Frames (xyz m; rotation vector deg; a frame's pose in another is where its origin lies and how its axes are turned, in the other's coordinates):
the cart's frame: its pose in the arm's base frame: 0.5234 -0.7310 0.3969 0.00 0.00 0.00
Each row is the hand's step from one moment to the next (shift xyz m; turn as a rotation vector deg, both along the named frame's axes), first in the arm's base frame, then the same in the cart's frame.
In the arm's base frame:
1: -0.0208 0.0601 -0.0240 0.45 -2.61 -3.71
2: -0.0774 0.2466 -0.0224 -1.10 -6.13 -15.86
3: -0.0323 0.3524 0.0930 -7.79 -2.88 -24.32
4: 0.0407 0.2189 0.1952 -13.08 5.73 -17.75
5: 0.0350 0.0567 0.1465 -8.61 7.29 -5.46
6: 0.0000 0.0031 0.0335 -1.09 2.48 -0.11
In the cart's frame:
1: -0.0208 0.0601 -0.0240 0.45 -2.61 -3.71
2: -0.0774 0.2466 -0.0224 -1.10 -6.13 -15.86
3: -0.0323 0.3524 0.0930 -7.79 -2.88 -24.32
4: 0.0407 0.2189 0.1952 -13.08 5.73 -17.75
5: 0.0350 0.0567 0.1465 -8.61 7.29 -5.46
6: 0.0000 0.0031 0.0335 -1.09 2.48 -0.11

